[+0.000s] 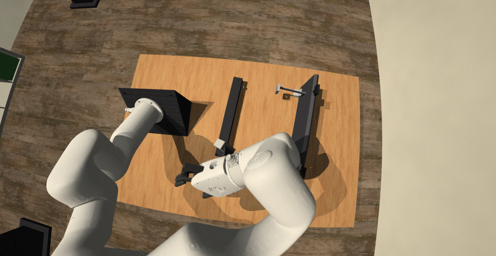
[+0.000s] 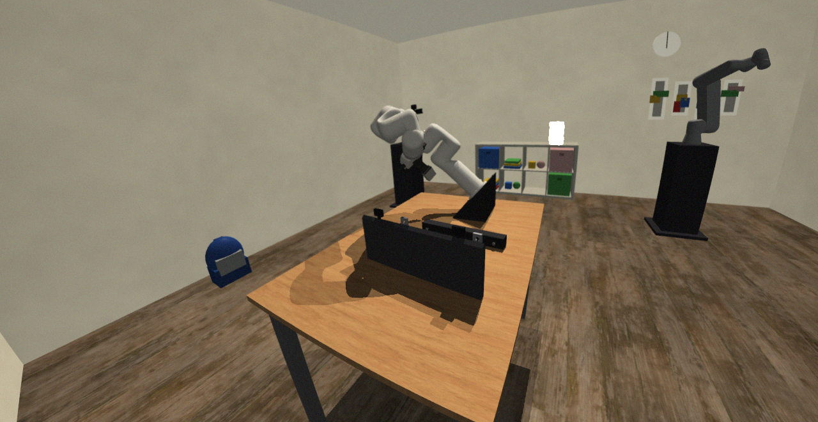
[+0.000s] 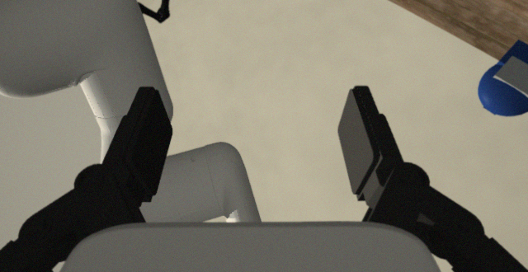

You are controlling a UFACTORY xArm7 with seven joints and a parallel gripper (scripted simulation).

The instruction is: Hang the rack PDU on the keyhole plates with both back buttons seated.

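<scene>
The rack PDU is 6 cm ahead of my hand, 24 cm to the left of it and 28 cm below it. Round my hand: upright panel 35 cm ahead, 20 cm to the left, 22 cm below.
</scene>
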